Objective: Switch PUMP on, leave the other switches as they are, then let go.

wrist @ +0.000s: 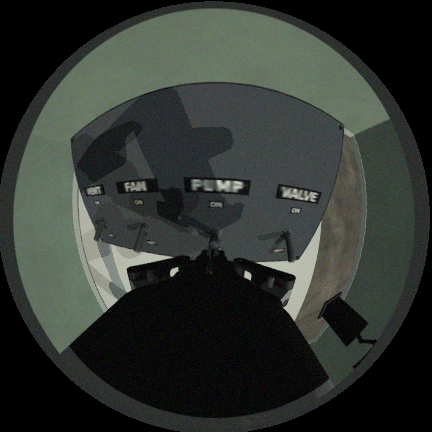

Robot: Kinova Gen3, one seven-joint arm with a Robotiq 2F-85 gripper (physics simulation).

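Frame: origin at the arm's base, x back, y right, z up, level; millimetres.
Where they show: gripper, fingertip midpoint: (212, 253).
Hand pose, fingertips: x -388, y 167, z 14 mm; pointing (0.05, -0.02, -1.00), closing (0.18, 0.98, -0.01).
Things, the pixels of their top centre, and the offset from my fingertips.
- PUMP label, middle of its top: (216, 184) dx -85, dy +18, dz +7 mm
- PUMP switch, middle of its top: (212, 244) dx -17, dy +4, dz +17 mm
- FAN switch, middle of its top: (133, 241) dx -29, dy -116, dz +5 mm
- VENT switch, middle of its top: (92, 232) dx -54, dy -234, dz +5 mm
- VALVE switch, middle of its top: (295, 251) dx +20, dy +119, dz +5 mm
The dark grey panel (280, 140) faces the wrist camera. The PUMP label (217, 186) is at its middle, with a small ON plate (216, 204) below it. The PUMP switch (214, 242) is a short lever seen nearly end-on, right at the fingertips; its exact tilt is hard to tell, as is whether they touch it. My gripper (212, 253) is shut and empty, just below the PUMP lever in the view. The FAN switch (141, 237), the VENT switch (100, 230) and the VALVE switch (289, 246) point down, away from their ON plates.
The FAN lever stands to the left of the fingers and the VALVE lever to the right. A brown surface (337, 220) shows beyond the panel's right edge. A black box-like object (343, 320) is at the lower right. Shadows of the arm fall across the panel.
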